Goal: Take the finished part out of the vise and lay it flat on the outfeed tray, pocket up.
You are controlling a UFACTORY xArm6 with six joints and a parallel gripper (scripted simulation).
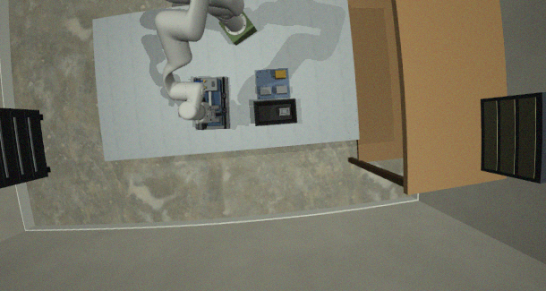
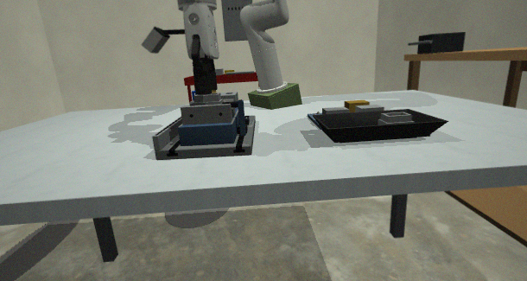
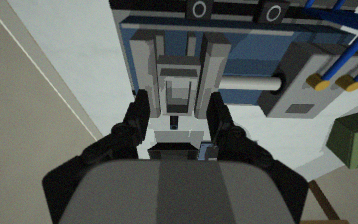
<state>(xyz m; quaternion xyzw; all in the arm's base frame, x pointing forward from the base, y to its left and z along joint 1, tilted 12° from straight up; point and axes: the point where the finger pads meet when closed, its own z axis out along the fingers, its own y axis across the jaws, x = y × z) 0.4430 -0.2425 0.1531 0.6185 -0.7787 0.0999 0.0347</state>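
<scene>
My gripper is now 6 cm past the vise, 2 cm to the right of it and 10 cm above it. Also, from my hand: blue fixture plate: 8 cm behind, 38 cm to the left, 13 cm below; then cylinder: 16 cm behind, 4 cm to the left, 6 cm below; then brass block: 12 cm behind, 44 cm to the left, 11 cm below.
</scene>
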